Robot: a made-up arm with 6 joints. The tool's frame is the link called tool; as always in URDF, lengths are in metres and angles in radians. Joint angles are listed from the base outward.
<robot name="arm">
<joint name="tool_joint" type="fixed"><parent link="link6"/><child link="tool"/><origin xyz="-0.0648 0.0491 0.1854" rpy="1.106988 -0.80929 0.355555"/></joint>
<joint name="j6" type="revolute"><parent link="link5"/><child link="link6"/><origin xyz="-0.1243 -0.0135 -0.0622" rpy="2.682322 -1.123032 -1.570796"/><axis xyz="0 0 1"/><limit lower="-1.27" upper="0.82"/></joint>
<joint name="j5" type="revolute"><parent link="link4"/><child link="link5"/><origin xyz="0.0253 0.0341 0.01" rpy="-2.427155 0.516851 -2.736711"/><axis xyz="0 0 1"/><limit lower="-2.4" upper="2.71"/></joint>
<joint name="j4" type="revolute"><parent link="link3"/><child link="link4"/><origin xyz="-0.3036 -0.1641 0.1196" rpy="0.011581 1.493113 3.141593"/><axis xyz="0 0 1"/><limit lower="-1.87" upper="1.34"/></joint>
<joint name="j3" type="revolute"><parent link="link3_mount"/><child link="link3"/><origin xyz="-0.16 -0.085 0.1" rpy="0.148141 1.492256 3.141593"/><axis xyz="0 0 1"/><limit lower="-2.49" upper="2.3"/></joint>
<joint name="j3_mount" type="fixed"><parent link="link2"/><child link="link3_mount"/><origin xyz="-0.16 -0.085 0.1"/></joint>
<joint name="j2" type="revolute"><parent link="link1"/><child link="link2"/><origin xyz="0.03 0.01 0.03" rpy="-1.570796 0 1.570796"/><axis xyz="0 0 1"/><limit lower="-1.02" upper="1.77"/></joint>
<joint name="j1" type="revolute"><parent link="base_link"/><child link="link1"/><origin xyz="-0.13 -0.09 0.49" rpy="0 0 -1.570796"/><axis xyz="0 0 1"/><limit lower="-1.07" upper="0.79"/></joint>
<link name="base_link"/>
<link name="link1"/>
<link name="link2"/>
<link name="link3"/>
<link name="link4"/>
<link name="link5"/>
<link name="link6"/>
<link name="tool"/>
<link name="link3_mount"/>
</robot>
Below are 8 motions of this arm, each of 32 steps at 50 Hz.
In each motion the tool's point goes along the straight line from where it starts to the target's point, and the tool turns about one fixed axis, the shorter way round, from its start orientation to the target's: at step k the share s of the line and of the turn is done. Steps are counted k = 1, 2, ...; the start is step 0. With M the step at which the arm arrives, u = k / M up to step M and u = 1 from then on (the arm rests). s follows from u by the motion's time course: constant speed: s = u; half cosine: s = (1 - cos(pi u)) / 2; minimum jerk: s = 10 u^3 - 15 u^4 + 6 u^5.
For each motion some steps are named. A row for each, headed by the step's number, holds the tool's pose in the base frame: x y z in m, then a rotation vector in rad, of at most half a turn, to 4 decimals.
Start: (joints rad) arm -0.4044 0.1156 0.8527 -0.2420 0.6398 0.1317
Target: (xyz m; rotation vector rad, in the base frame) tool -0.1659 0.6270 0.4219 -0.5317 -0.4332 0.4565
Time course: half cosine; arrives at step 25
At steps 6, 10, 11, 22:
6: -0.2739 0.5333 0.1933 -0.8267 -0.8534 0.7012
10: -0.2477 0.5561 0.2488 -0.7556 -0.7505 0.6424
11: -0.2401 0.5626 0.2649 -0.7350 -0.7208 0.6253
22: -0.1703 0.6232 0.4126 -0.5438 -0.4501 0.4666

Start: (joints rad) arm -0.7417 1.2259 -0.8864 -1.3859 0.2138 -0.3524
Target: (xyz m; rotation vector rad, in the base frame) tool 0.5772 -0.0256 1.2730 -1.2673 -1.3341 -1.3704
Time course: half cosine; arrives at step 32
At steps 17, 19, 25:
17: 0.5953 0.0179 1.2088 -1.2439 -1.2080 -1.3735
19: 0.5915 0.0086 1.2225 -1.2491 -1.2348 -1.3731
25: 0.5818 -0.0147 1.2568 -1.2616 -1.3023 -1.3715

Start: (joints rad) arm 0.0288 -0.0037 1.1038 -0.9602 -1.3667 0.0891
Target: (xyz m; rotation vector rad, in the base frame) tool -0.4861 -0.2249 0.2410 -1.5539 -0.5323 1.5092
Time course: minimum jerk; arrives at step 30
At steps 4, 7, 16, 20, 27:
4: -0.1930 -0.0511 0.1995 -2.1034 -0.5891 -0.1091
7: -0.2131 -0.0631 0.2023 -2.0906 -0.5927 0.0092
16: -0.3553 -0.1473 0.2225 -1.8938 -0.5865 0.8198
20: -0.4234 -0.1877 0.2321 -1.7354 -0.5641 1.1873
27: -0.4835 -0.2234 0.2406 -1.5620 -0.5338 1.4964

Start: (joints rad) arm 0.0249 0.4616 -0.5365 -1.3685 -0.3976 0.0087
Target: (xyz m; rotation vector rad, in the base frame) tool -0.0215 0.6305 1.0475 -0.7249 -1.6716 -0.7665
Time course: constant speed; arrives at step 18
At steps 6, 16, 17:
6: -0.1100 0.6223 1.0158 -0.5503 -1.4574 -0.5755
16: -0.0363 0.6291 1.0422 -0.6954 -1.6365 -0.7342
17: -0.0289 0.6298 1.0449 -0.7101 -1.6541 -0.7503

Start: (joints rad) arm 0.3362 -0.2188 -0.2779 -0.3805 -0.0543 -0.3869
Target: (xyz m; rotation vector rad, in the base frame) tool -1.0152 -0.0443 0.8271 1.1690 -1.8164 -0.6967
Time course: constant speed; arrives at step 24
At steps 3, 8, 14, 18, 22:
3: -0.6781 0.5271 0.6380 0.0286 -1.8666 -0.0481
8: -0.7583 0.3911 0.6830 0.2970 -1.8966 -0.2015
14: -0.8547 0.2278 0.7370 0.6228 -1.8990 -0.3871
18: -0.9189 0.1190 0.7731 0.8413 -1.8794 -0.5111
22: -0.9831 0.0101 0.8091 1.0599 -1.8420 -0.6350

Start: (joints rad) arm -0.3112 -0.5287 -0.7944 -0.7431 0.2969 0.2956
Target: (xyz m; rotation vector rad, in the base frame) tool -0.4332 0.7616 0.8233 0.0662 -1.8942 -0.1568
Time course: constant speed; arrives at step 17
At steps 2, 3, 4, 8, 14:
2: -0.4675 0.7902 0.7618 -0.0200 -2.3119 -0.1777
3: -0.4652 0.7883 0.7659 -0.0138 -2.2842 -0.1764
4: -0.4629 0.7864 0.7700 -0.0076 -2.2564 -0.1751
8: -0.4538 0.7788 0.7864 0.0162 -2.1451 -0.1696
14: -0.4401 0.7673 0.8110 0.0501 -1.9779 -0.1611

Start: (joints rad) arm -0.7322 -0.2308 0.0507 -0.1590 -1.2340 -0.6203
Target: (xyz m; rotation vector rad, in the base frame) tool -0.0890 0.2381 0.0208 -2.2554 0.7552 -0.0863
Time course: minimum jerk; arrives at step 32
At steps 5, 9, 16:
5: 0.1505 0.3647 0.1517 -1.7343 -0.0271 -0.5668
9: 0.1235 0.3504 0.1369 -1.8037 0.0557 -0.5204
16: 0.0344 0.3033 0.0883 -2.0147 0.3387 -0.3537

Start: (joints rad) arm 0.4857 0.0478 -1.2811 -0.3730 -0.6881 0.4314
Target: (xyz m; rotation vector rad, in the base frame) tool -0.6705 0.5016 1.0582 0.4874 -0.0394 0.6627
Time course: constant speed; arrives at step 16
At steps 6, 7, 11, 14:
6: -0.6712 0.4276 1.1090 0.6739 -0.2284 0.5944
7: -0.6711 0.4350 1.1039 0.6554 -0.2095 0.6016
11: -0.6708 0.4646 1.0836 0.5812 -0.1337 0.6296
14: -0.6706 0.4868 1.0684 0.5250 -0.0771 0.6497

